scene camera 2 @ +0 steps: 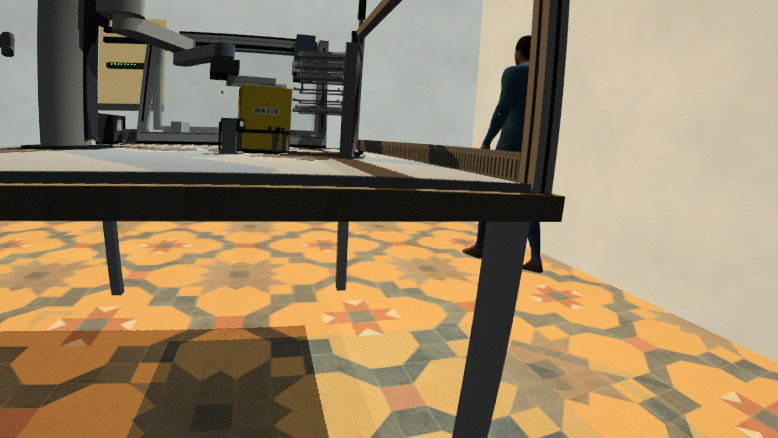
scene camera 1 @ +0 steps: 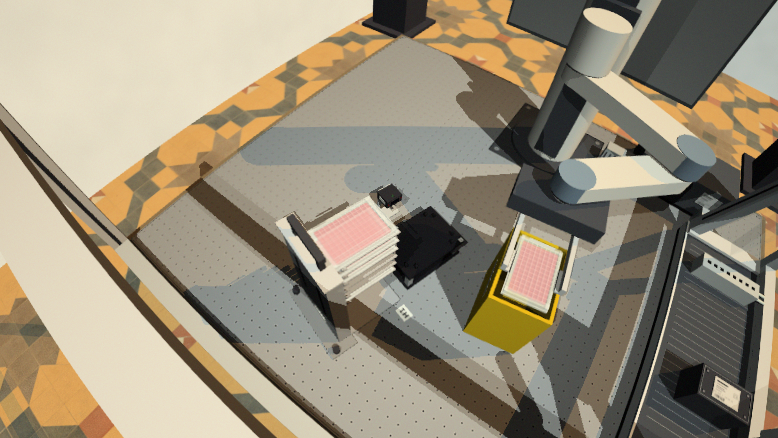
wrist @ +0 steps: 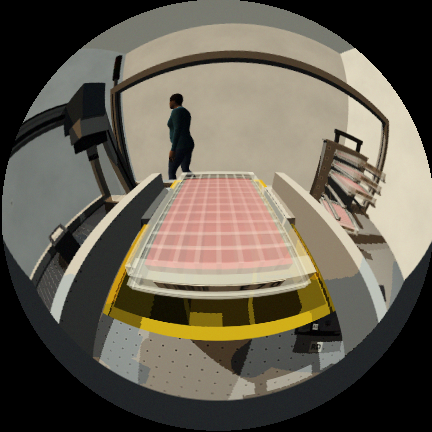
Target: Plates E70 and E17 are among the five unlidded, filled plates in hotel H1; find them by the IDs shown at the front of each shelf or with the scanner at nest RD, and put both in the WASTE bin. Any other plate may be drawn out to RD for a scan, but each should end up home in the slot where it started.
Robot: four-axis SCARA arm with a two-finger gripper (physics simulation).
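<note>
My gripper is shut on a pink-filled clear plate, one finger along each long side. The plate is level at the mouth of the yellow WASTE bin. No ID can be read on it. Hotel H1 stands left of the bin in scene camera 1, with a pink plate on top and several shelf levels below. Its shelf IDs cannot be read. Nest RD shows no plate on it.
A small black scanner stands beside nest RD, between the hotel and the arm side. The arm column rises behind the bin. A frame post stands at the table's corner. A person is beyond the table.
</note>
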